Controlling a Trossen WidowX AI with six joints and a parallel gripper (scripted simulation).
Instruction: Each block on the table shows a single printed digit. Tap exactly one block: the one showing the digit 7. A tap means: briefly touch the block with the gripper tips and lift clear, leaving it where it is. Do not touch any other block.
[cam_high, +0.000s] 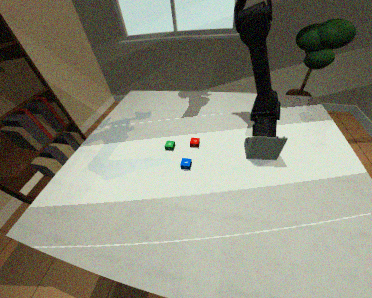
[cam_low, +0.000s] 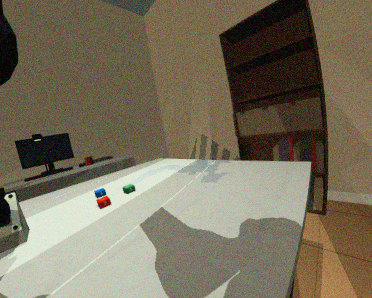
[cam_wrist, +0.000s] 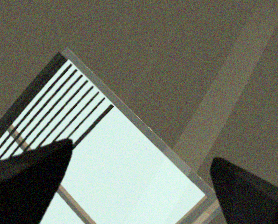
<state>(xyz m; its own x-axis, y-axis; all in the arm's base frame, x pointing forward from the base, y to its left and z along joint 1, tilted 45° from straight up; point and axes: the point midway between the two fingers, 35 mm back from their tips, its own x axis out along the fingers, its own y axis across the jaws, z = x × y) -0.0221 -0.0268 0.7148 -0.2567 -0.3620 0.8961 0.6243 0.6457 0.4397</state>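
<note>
Right now my gripper tip is 560 mm above the red block, 520 mm to the right of it and 280 mm short of it. Also, from my gripper tip: green block 560 mm below, 540 mm to the left, 380 mm ahead; blue block 630 mm to the left, 560 mm below, 310 mm ahead.
</note>
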